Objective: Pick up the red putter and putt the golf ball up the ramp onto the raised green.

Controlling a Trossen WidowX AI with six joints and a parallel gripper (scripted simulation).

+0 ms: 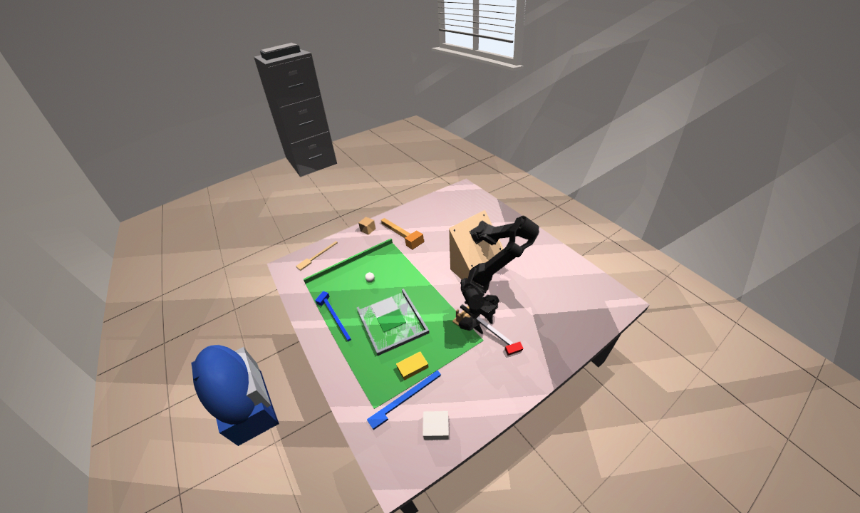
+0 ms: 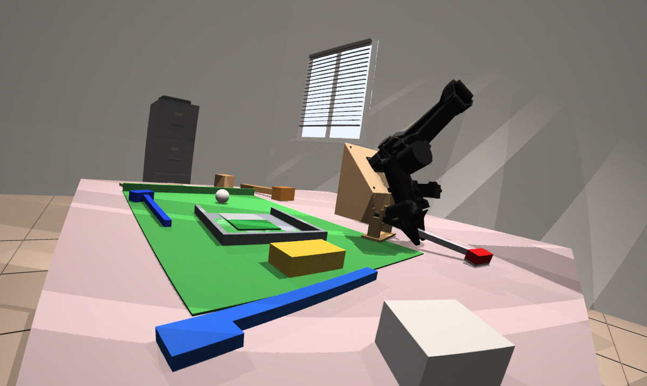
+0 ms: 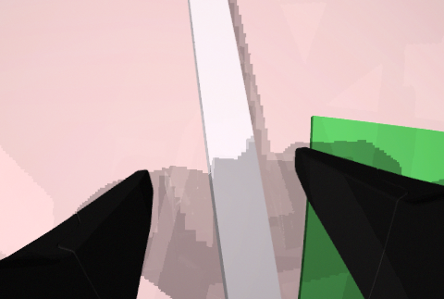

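Right now my gripper tip is 11 cm to the left of the wooden stand, 2 cm below it and 1 cm short of it. Round my gripper tip: white block 39 cm ahead, 17 cm to the left, 1 cm above; then red putter 2 cm to the left, 1 cm above; then yellow block 32 cm ahead, 6 cm to the right.
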